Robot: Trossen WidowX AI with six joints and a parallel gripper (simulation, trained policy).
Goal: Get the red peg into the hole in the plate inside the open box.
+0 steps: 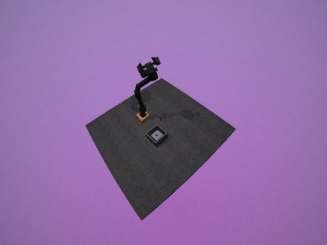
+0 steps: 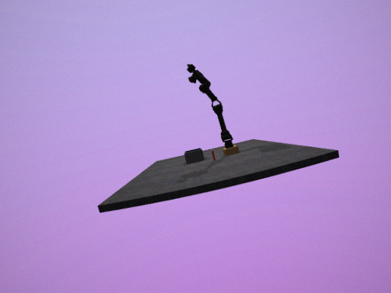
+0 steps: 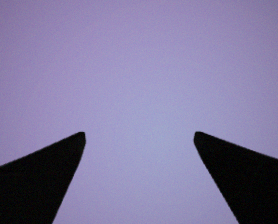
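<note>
Right now the red peg is 3 cm behind my gripper tip, 4 cm to the left of it and 77 cm below it. Also, from my gripper tip: grey box 15 cm ahead, 12 cm to the right, 78 cm below.
</note>
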